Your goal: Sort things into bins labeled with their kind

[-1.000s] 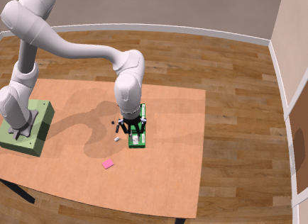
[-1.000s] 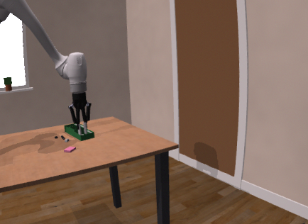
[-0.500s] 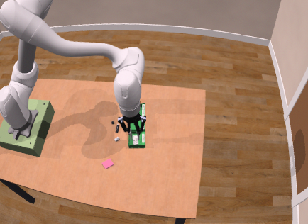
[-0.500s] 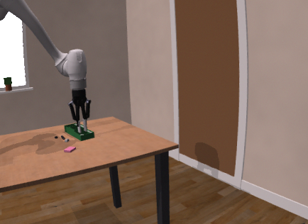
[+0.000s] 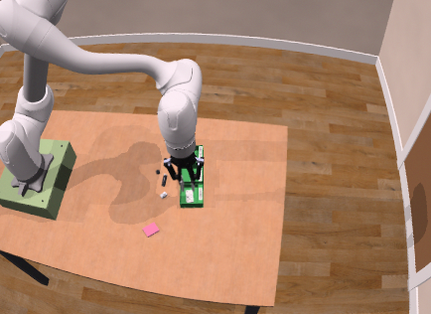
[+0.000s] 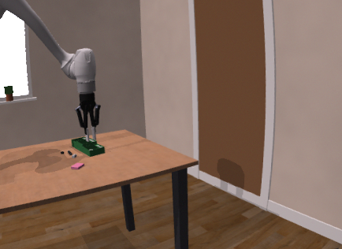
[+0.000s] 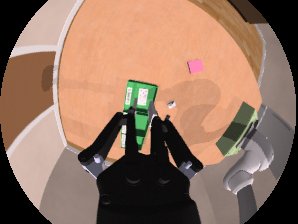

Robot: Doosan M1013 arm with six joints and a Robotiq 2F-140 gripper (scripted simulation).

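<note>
My gripper is now 100 mm past the small white piece and 90 mm above it. Round my hand: white thing: 90 mm below; then black bar: 110 mm behind, 60 mm to the left, 90 mm below; then small dark piece: 140 mm behind, 90 mm to the left, 100 mm below.
</note>
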